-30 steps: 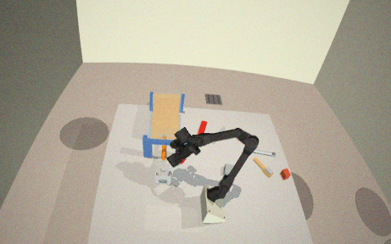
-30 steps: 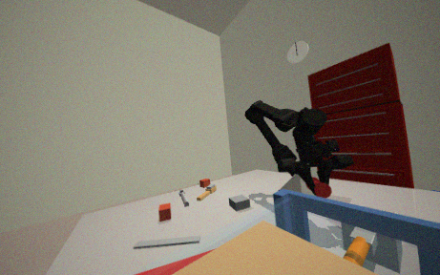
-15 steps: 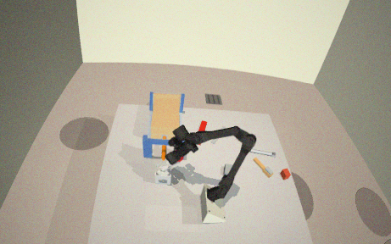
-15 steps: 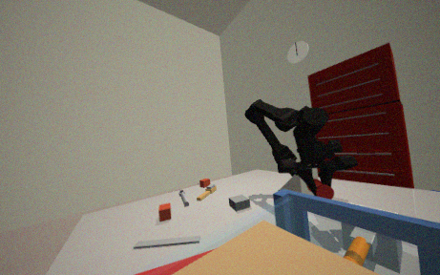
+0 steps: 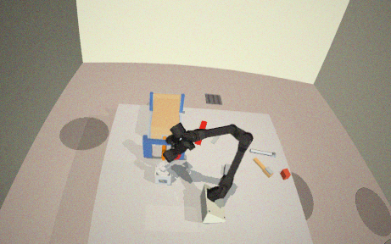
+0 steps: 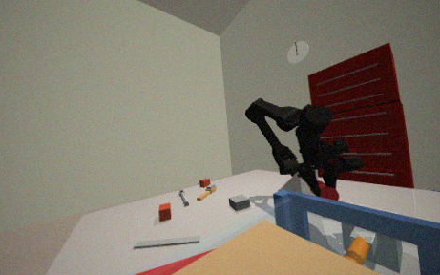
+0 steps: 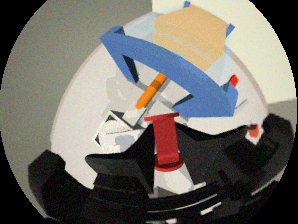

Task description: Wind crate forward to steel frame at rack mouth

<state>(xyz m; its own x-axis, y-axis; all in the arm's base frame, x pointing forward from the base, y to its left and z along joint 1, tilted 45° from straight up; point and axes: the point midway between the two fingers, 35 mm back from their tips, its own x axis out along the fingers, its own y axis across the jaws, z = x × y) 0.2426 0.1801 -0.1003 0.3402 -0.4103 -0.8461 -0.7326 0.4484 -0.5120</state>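
My gripper tip is now 40 mm past the winch handle, 30 mm above it and 10 mm to the right of it. From my gripper tip the other things lie so: red knob (10 mm to the right, 10 mm behind); then blue frame (70 mm ahead, 60 mm to the left, 30 mm below); then grey winch (100 mm below, 100 mm behind, 40 mm to the left).
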